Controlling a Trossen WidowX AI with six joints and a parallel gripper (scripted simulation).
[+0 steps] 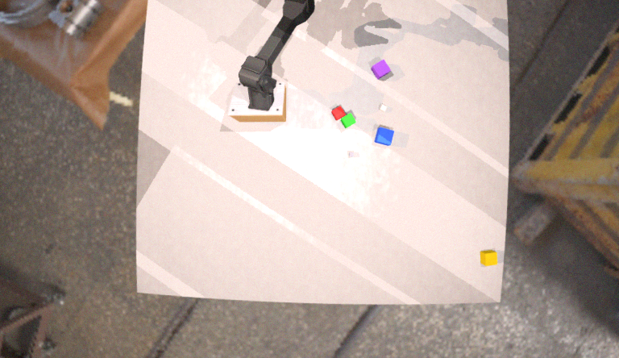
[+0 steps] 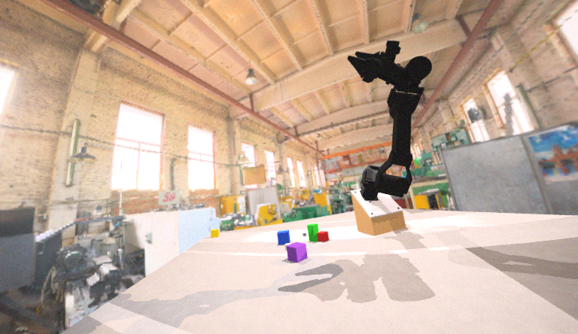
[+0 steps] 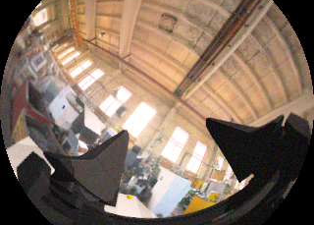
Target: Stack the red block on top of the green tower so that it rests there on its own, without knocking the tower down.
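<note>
Now: the red block 140 mm ahead of my gripper tip, 310 mm to the right of it and 590 mm below it. Also, from my gripper tip: purple block (250 mm ahead, 140 mm to the right, 580 mm below); then blue block (300 mm ahead, 360 mm to the right, 580 mm below); then yellow block (730 mm ahead, 710 mm to the right, 580 mm below).
</note>
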